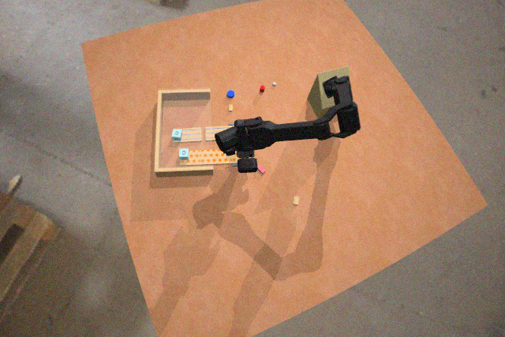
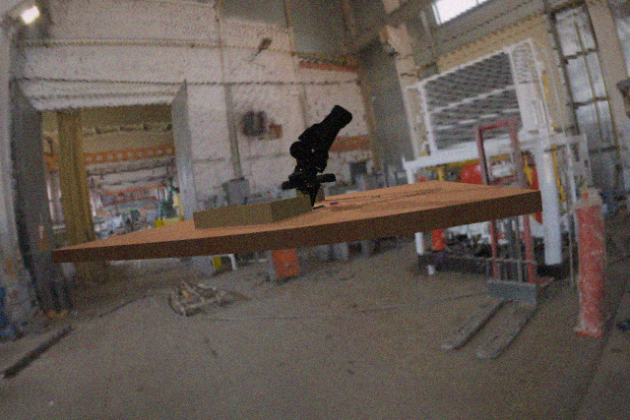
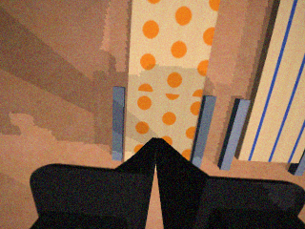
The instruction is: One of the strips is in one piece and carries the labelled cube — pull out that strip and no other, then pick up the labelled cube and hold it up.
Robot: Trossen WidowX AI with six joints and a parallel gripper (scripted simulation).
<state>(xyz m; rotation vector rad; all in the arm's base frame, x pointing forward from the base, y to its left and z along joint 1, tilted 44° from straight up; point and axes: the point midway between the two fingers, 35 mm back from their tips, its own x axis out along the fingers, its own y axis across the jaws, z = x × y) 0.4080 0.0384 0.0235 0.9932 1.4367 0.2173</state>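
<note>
Right now the pink block is 3 cm behind my gripper tip and 7 cm to the left of it. Round my gripper tip: blue disc: 9 cm behind, 25 cm to the right; red cylinder: 21 cm behind, 21 cm to the right, 1 cm above; orange-dotted strip: 9 cm ahead, 4 cm to the right.
</note>
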